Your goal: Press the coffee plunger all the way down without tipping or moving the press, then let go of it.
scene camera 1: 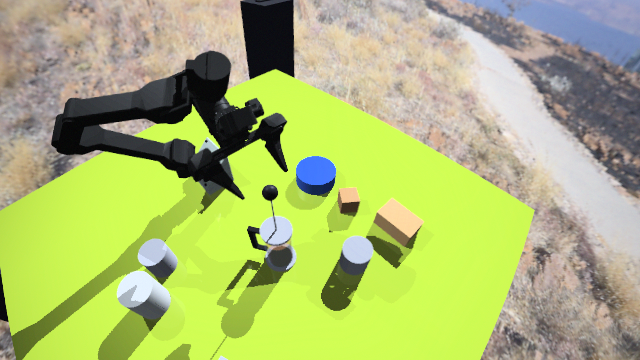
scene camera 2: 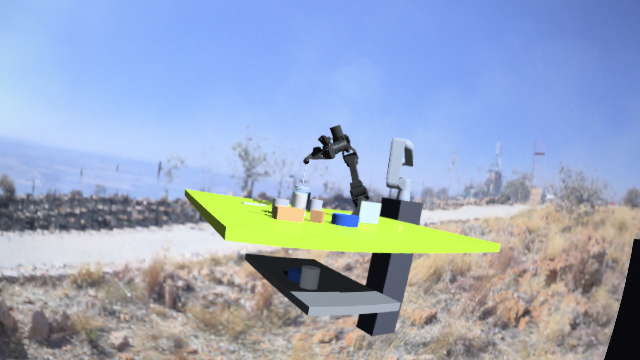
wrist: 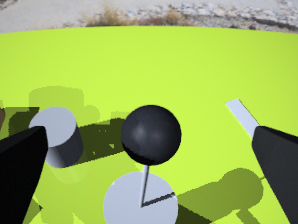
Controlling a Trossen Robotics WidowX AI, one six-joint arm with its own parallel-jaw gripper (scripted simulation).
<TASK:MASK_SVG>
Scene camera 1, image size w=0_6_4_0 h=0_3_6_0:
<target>gripper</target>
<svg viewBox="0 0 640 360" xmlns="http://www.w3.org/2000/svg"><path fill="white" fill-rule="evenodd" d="M257 98L246 101L245 107L240 109L239 106L230 106L227 103L218 105L211 109L204 117L206 127L220 148L214 152L206 148L188 157L188 171L195 182L202 179L205 182L212 181L244 201L246 199L225 172L220 161L259 139L266 142L264 147L272 155L277 165L285 173L288 171L280 142L280 135L288 121L283 114L274 113L262 119L259 123L257 118L262 117L265 111Z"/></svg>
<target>coffee press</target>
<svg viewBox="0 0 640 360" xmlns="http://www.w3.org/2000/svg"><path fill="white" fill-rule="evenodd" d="M268 184L263 188L262 196L265 200L271 201L273 217L265 219L260 228L248 226L247 232L253 249L266 251L268 266L274 271L283 272L295 265L297 253L293 248L291 223L284 217L275 216L272 201L277 198L278 190L274 185Z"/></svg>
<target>grey cylinder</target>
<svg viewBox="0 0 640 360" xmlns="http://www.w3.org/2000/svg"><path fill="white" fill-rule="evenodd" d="M358 235L346 239L339 262L341 269L352 276L362 274L366 270L374 251L372 243Z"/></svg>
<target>orange box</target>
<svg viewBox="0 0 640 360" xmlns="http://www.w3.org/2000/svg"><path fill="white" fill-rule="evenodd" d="M392 198L376 213L373 222L405 247L419 232L424 221Z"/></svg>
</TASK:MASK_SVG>
